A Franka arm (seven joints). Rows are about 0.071 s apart.
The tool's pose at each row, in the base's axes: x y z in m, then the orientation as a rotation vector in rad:
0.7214 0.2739 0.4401 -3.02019 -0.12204 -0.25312
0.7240 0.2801 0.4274 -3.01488 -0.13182 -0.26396
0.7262 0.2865 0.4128 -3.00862 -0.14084 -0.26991
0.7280 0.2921 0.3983 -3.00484 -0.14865 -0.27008
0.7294 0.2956 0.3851 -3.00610 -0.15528 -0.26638
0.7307 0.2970 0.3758 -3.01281 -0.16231 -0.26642
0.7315 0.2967 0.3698 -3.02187 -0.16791 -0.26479
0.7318 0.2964 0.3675 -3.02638 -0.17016 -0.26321
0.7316 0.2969 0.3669 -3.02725 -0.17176 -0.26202
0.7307 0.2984 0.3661 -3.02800 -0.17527 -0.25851
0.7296 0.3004 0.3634 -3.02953 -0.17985 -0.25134
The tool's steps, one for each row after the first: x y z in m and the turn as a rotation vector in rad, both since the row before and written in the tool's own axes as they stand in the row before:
0.0008 -0.0046 0.0136 0.00423 0.00720 -0.00662
0.0001 -0.0046 0.0154 0.00566 0.00415 -0.00587
-0.0004 -0.0038 0.0152 0.00383 0.00018 -0.00496
-0.0007 -0.0018 0.0136 -0.00074 -0.00283 -0.00427
-0.0003 -0.0002 0.0095 -0.00659 -0.00099 -0.00497
-0.0003 0.0010 0.0060 -0.00874 -0.00227 -0.00405
-0.0001 0.0005 0.0023 -0.00427 -0.00160 -0.00163
-0.0003 -0.0005 0.0006 -0.00071 -0.00092 -0.00104
-0.0009 -0.0015 0.0008 -0.00032 -0.00248 -0.00220
-0.0013 -0.0019 0.0027 -0.00067 -0.00497 -0.00280

